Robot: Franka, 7 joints.
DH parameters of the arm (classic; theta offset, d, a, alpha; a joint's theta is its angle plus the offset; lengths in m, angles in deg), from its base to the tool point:
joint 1: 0 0.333 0 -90
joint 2: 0 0 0 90
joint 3: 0 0.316 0.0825 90
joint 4: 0 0 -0.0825 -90
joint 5: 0 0.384 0 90
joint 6: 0 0 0.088 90
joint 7: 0 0.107 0 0
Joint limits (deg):
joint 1: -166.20..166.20
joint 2: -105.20..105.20
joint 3: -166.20..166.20
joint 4: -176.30..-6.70
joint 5: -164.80..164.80
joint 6: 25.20..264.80
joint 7: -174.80..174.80
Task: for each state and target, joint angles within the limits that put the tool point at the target. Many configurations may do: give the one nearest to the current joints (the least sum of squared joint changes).
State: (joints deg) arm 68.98 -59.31 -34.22 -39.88 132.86 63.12 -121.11
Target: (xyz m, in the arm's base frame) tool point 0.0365 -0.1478 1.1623
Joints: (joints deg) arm 71.04 -26.71 -28.92 -37.39 140.67 103.64 -121.11
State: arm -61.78 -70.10 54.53 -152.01 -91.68 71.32 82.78
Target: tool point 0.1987 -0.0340 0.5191
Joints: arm -54.03 -73.32 63.32 -169.65 -83.63 65.51 82.78
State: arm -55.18 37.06 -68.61 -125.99 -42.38 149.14 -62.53
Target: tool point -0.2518 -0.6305 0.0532
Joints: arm -70.93 74.59 -49.79 -90.58 -40.56 155.75 -62.53
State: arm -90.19 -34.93 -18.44 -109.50 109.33 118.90 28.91
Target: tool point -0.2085 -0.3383 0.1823
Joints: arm -99.50 8.62 -25.56 -151.20 107.46 126.75 28.91
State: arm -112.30 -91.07 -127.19 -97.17 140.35 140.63 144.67
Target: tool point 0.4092 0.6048 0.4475
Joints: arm -155.41 -33.34 -139.54 -84.45 140.24 146.03 144.67
